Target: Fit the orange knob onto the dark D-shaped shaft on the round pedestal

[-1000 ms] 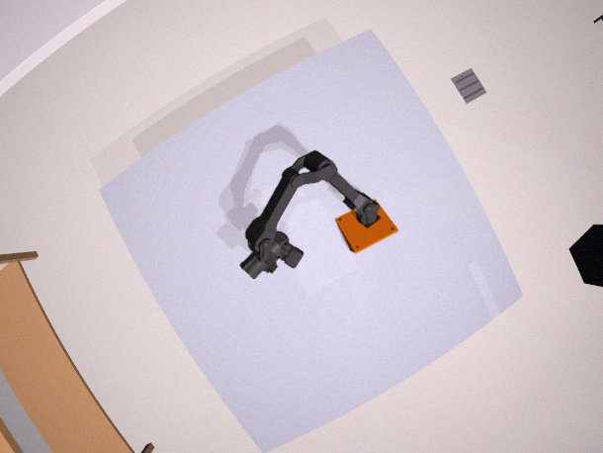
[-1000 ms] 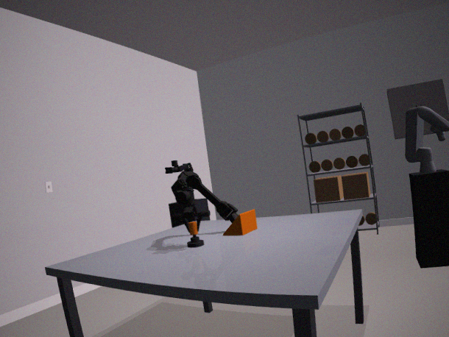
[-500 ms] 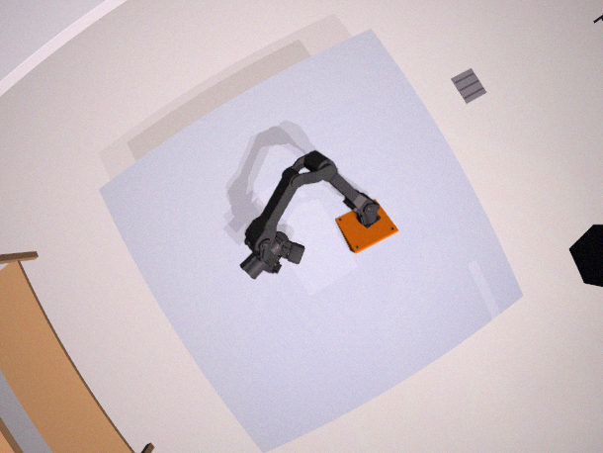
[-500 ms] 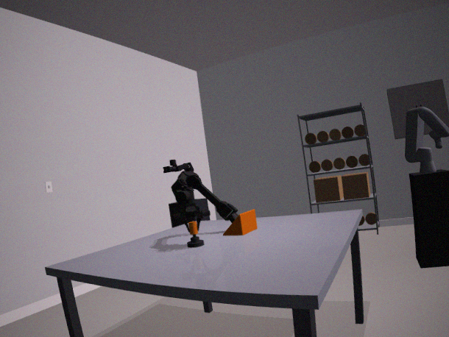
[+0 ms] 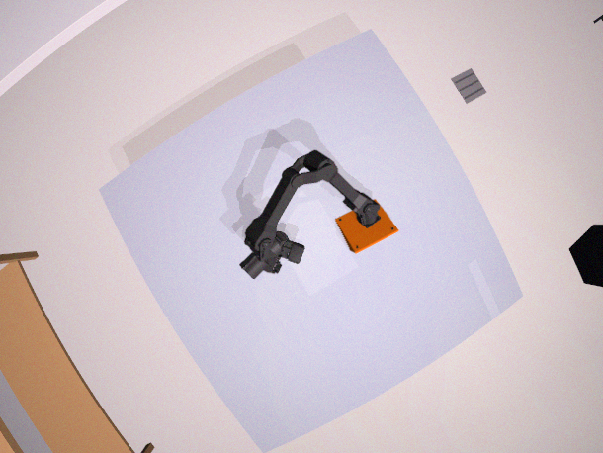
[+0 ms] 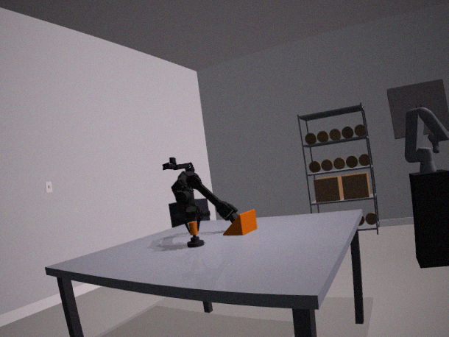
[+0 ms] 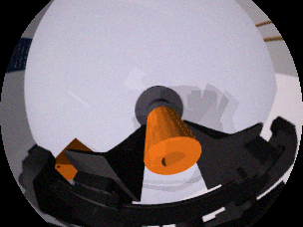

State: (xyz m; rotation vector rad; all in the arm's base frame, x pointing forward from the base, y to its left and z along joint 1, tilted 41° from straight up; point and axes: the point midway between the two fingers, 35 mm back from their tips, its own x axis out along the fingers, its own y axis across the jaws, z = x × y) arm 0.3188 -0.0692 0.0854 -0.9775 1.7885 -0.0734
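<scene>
My gripper tip is 2 cm below the orange knob. Also, from my gripper tip: dark round pedestal: 4 cm below.
</scene>
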